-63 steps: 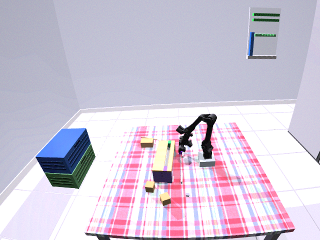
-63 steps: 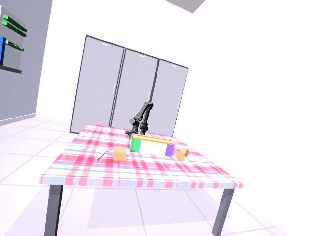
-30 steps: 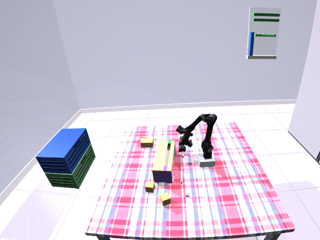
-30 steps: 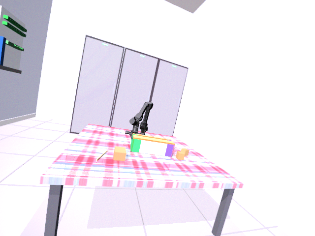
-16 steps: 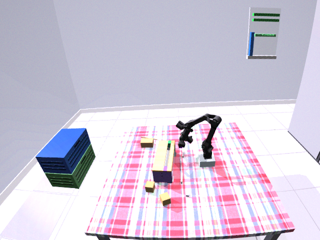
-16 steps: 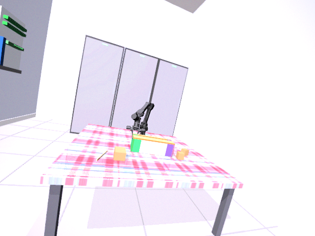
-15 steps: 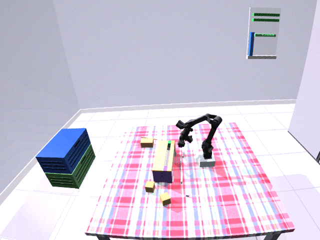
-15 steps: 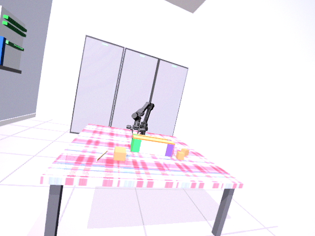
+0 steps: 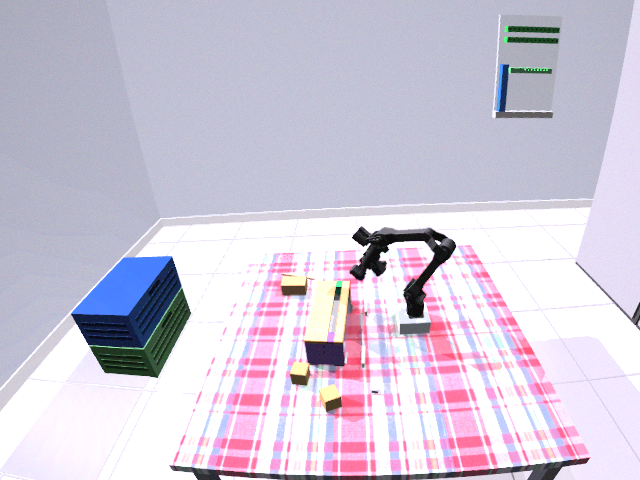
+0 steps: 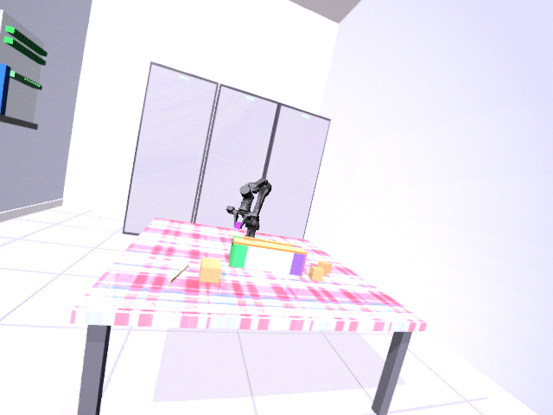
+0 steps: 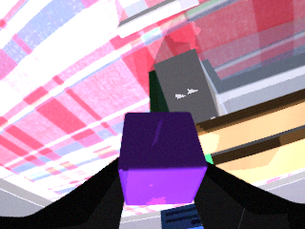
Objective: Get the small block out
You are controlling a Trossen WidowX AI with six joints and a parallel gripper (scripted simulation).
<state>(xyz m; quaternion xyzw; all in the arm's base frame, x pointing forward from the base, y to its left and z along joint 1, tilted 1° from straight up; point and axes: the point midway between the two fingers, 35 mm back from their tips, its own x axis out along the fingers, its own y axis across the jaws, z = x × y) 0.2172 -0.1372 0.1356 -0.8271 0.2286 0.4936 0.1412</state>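
Now: the small purple block 10 mm to the left of my gripper tip, 10 mm behind it and 10 mm above it. From my gripper tip the other things lie so: long box: 160 mm to the left, 100 mm below, 90 mm ahead; thin stick: 300 mm ahead, 260 mm to the right, 160 mm below.
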